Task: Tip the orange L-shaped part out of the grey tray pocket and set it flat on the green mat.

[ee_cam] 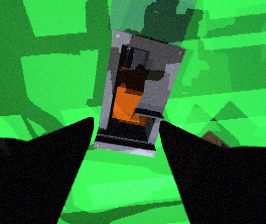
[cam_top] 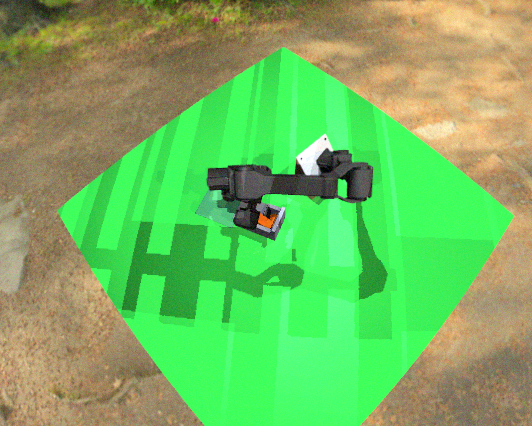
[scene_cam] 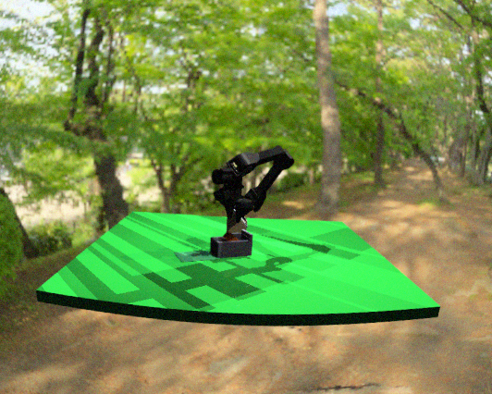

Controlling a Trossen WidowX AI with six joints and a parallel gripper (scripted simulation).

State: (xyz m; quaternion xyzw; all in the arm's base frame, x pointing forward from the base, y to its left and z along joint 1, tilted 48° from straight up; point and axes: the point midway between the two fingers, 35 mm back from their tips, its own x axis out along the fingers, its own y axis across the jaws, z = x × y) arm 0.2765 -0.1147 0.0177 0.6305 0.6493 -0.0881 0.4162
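Right now the orange L-shaped part is 10 cm below my gripper tip, 2 cm to the left of it and 2 cm behind it. From my gripper tip the other things lie so: pale green mat 16 cm below, 15 cm to the right, 3 cm ahead.
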